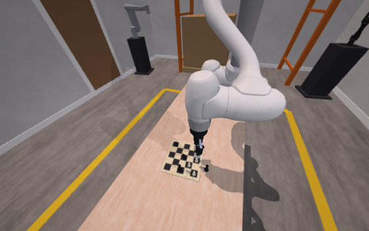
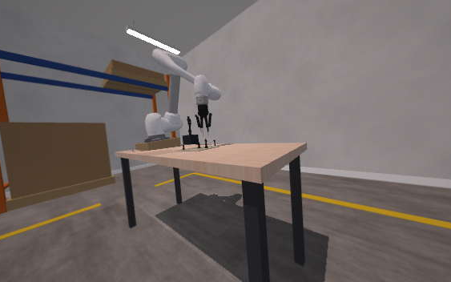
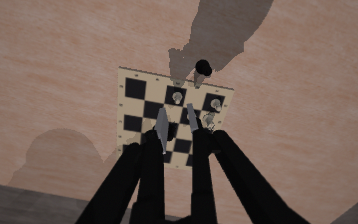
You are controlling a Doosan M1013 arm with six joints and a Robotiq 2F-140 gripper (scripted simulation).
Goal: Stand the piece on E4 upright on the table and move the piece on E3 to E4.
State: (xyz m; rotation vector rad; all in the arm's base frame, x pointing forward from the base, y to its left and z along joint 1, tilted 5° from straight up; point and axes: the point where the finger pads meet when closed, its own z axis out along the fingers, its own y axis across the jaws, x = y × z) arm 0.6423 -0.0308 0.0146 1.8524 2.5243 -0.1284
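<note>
The pale piece lies 7 cm ahead of my hand, 4 cm to the right of it and 9 cm below it. From my hand the other things lie so: chessboard: 1 cm behind, 8 cm to the right, 11 cm below.
</note>
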